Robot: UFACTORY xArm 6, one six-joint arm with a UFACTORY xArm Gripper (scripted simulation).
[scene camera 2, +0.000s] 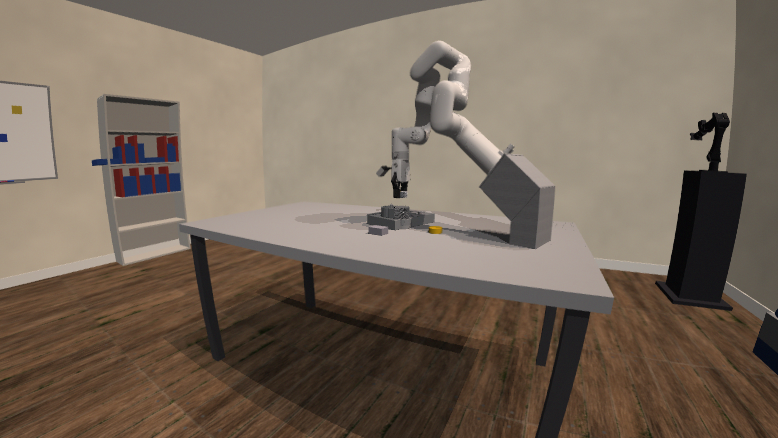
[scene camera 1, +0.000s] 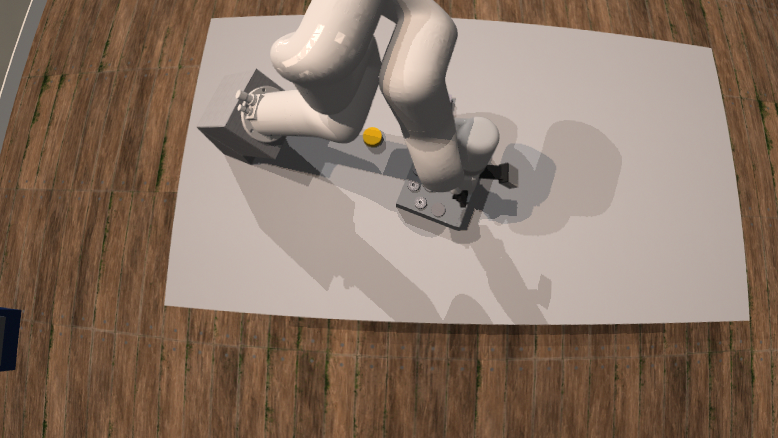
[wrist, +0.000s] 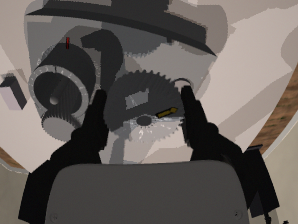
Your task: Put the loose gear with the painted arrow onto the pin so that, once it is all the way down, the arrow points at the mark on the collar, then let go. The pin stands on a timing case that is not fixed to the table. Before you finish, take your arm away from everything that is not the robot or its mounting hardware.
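My gripper [scene camera 1: 458, 184] is in sight, and the wrist view shows my gripper [wrist: 144, 99] too. There is a timing case [scene camera 2: 399, 217], and in the wrist view I find the same timing case [wrist: 93, 51]. I also see a gear [wrist: 131, 99].
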